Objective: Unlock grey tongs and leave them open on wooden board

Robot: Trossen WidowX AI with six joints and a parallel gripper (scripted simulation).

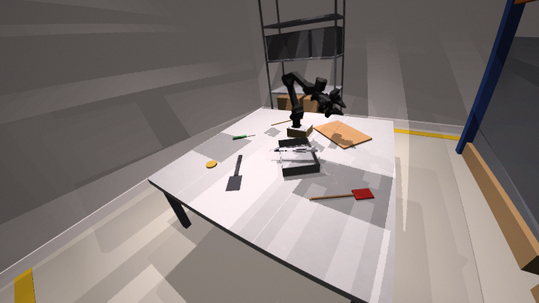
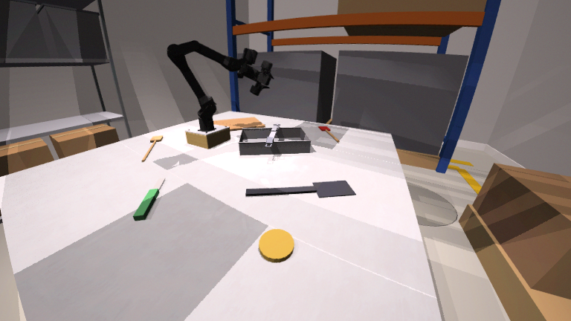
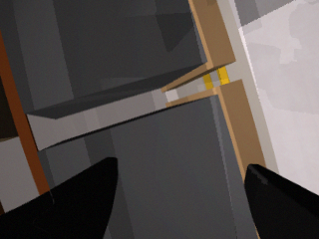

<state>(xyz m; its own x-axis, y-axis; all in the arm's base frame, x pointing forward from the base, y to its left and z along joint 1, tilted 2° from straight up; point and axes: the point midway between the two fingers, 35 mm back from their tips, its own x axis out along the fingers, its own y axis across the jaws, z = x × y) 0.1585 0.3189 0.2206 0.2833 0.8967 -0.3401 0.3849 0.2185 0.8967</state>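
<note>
The roasting tin is 24 cm to the right of my gripper tip, 24 cm below it and 14 cm ahead of it. The rest, counted from my gripper tip: wooden board: 27 cm below, 26 cm behind, 5 cm to the right; black spatula: 51 cm to the right, 39 cm ahead, 27 cm below; red spatula: 33 cm ahead, 27 cm below, 9 cm to the left.
</note>
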